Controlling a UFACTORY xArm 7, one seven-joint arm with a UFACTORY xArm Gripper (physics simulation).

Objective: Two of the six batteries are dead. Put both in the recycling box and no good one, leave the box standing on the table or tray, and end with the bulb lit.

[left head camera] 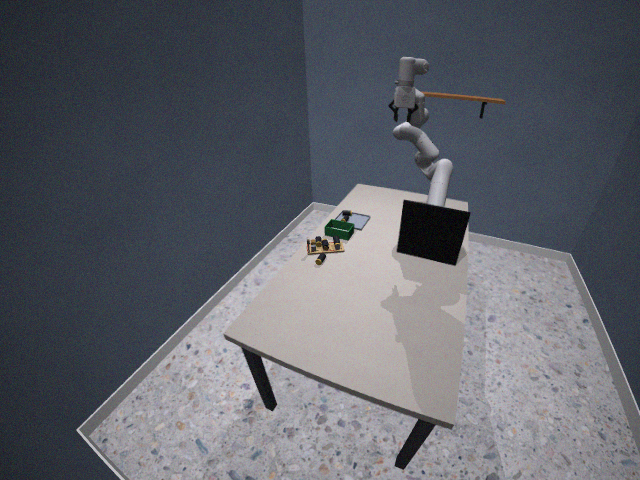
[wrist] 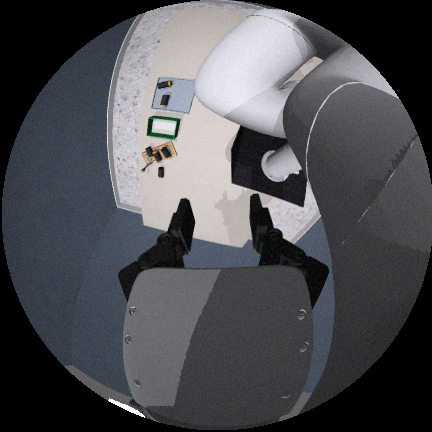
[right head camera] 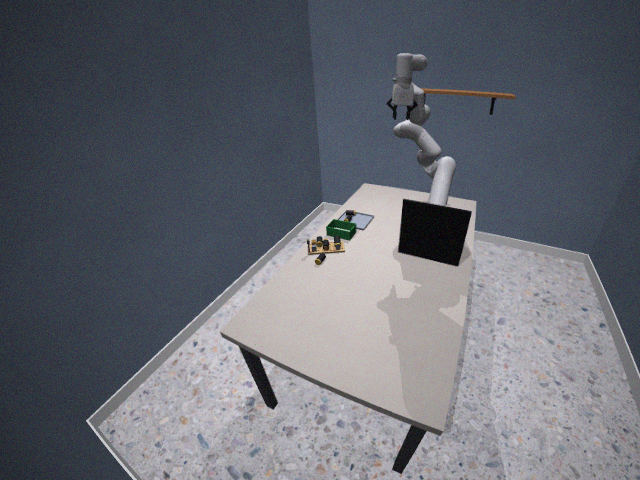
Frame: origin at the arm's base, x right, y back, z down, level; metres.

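Seen in the pictures: gripper, fingertip midpoint: point(left head camera: 401, 121) point(wrist: 220, 207) point(right head camera: 401, 119); arm's base at its link origin: point(left head camera: 433, 213) point(wrist: 275, 165) point(right head camera: 435, 213).
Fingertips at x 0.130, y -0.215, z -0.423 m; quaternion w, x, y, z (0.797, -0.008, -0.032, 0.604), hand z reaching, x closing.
Note:
Pixels of each thing's top centre, then the offset from my fingertips to it. Level surfaces: height alone.
- green recycling box at its top centre: point(wrist: 160, 128) point(right head camera: 341, 225) point(left head camera: 339, 225) dy -0.297, dx -0.106, dz +0.590 m
- loose battery at its top centre: point(right head camera: 320, 256) point(left head camera: 320, 256) point(wrist: 159, 173) dy -0.316, dx -0.393, dz +0.616 m
- grey-blue tray at its top centre: point(wrist: 172, 93) point(right head camera: 354, 218) point(left head camera: 351, 219) dy -0.267, dx +0.068, dz +0.638 m
- table at its surface level: dz +0.650 m
My gripper point(left head camera: 402, 117) point(right head camera: 401, 115) point(wrist: 220, 207) is open and empty, high above the table and far from the batteries. The green recycling box point(left head camera: 339, 233) point(right head camera: 340, 233) point(wrist: 149, 128) stands upright on the table; its white inside bottom shows in the wrist view. A wooden circuit board point(left head camera: 325, 252) point(right head camera: 325, 252) point(wrist: 174, 147) beside it bears several black batteries. One loose battery point(left head camera: 320, 258) point(right head camera: 320, 258) point(wrist: 161, 172) lies beside the board. Two batteries lie on the grey-blue tray point(left head camera: 360, 220) point(right head camera: 363, 220) point(wrist: 181, 97). The bulb is too small to make out.
A black panel-like block point(left head camera: 433, 232) point(right head camera: 434, 232) point(wrist: 250, 165) stands at the arm's base on the table point(left head camera: 341, 310) point(right head camera: 341, 310) point(wrist: 200, 150). An orange shelf board point(left head camera: 465, 97) point(right head camera: 470, 93) is on the wall behind the arm. The board lies near the table's left edge.

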